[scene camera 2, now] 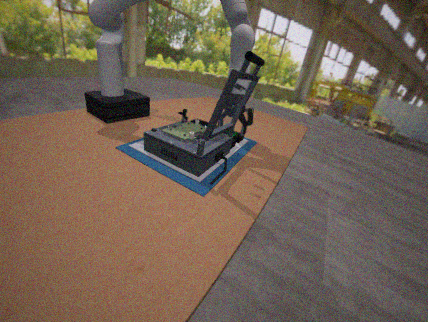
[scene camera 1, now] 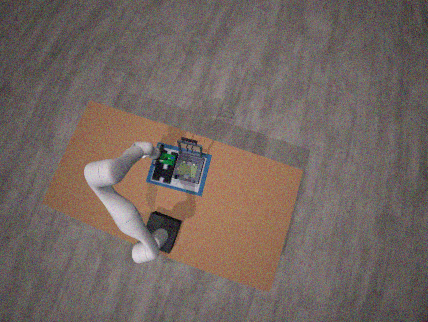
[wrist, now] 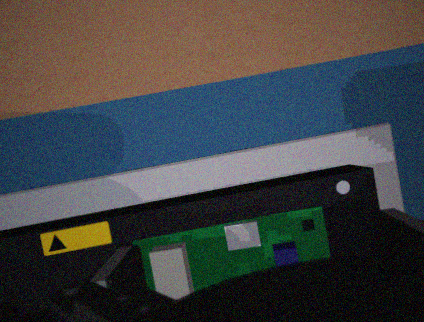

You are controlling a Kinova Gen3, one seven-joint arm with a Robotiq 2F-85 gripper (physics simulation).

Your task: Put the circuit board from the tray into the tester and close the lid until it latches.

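Frame: origin at the arm's base, x ahead, y left, z up, level; centimetres.
Where they show: gripper, fingertip midpoint: [scene camera 1: 161, 156] [wrist: 257, 253]; arm's base, link origin: [scene camera 2: 112, 94] [scene camera 1: 160, 235].
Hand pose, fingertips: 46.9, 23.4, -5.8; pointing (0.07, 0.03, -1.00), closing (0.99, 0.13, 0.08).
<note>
Things, the pixels of their top centre, and the offset from my fingertips, as dx, dy, dz. "spot": a spot on its surface instead. Level surfaces: height alone.
- green circuit board, top centre: [scene camera 1: 166, 158] -0.4, -4.2, +1.0
- grey tester, surface spot: [scene camera 2: 181, 156] [scene camera 1: 202, 165] spot: +4.8, -29.6, +1.3
- white plate, surface spot: [wrist: 211, 176] spot: -1.5, +2.7, -2.0
- blue mat, surface height: dz -2.4
- yellow warning label, top centre: [wrist: 76, 238] -6.5, +0.9, +0.2
The green circuit board [scene camera 1: 168, 158] [wrist: 242, 252] lies in the black tray [scene camera 1: 161, 174] [wrist: 348, 223] to the left of the tester. The grey tester [scene camera 1: 200, 166] [scene camera 2: 181, 156] has a pale green bed, and its frame lid [scene camera 1: 188, 140] [scene camera 2: 232, 92] stands raised on its hinge, handle up. My gripper [scene camera 1: 161, 153] [scene camera 2: 245, 119] is open and empty, low over the tray's far end by the board, behind the raised lid in scene camera 2.
Tray and tester stand on a white plate [wrist: 211, 176] on a blue mat [scene camera 1: 207, 169] [scene camera 2: 190, 183] [wrist: 211, 121] on the brown table. The robot's black base [scene camera 1: 165, 230] [scene camera 2: 117, 105] is near the front edge. A yellow warning label [wrist: 80, 237] is on the tray.
</note>
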